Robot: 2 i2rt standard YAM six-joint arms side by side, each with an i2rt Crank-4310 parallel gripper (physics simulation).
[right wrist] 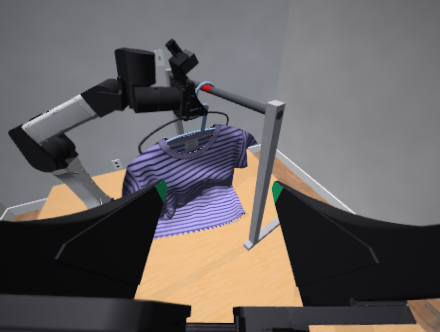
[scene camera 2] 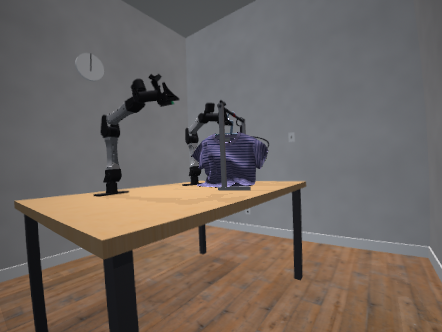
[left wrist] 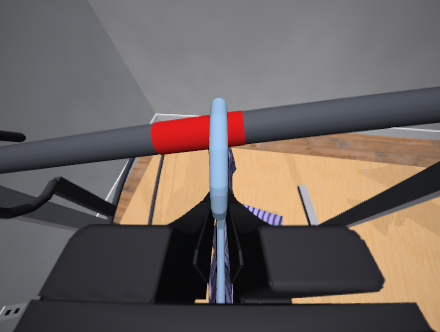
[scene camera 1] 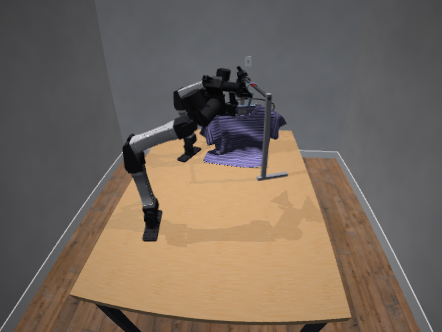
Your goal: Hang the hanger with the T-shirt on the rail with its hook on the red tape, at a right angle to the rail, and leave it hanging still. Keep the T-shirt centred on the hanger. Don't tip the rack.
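Note:
The light-blue hanger (left wrist: 218, 165) (right wrist: 204, 120) has its hook over the red tape (left wrist: 180, 135) (right wrist: 206, 88) on the grey rail (left wrist: 325, 115) (right wrist: 240, 98), right of the tape's middle in the left wrist view and nearly square to the rail. Whether the hook bears on the rail is unclear. My left gripper (left wrist: 220, 189) is shut on the hanger's stem below the hook. The purple striped T-shirt (scene camera 1: 240, 132) (scene camera 2: 240, 157) (right wrist: 200, 155) is on the hanger, its lower part folded and its hem on the table. My right gripper (right wrist: 219, 183) (scene camera 2: 175, 101) is open and empty, well apart from the shirt.
The rack's near post (scene camera 1: 266, 140) (scene camera 2: 223, 150) (right wrist: 265, 170) stands upright on its foot, in front of the shirt's edge in scene camera 1. A thin black loop (right wrist: 141, 140) shows behind the shirt. The wooden table (scene camera 1: 215, 270) (scene camera 2: 100, 215) carries both arms.

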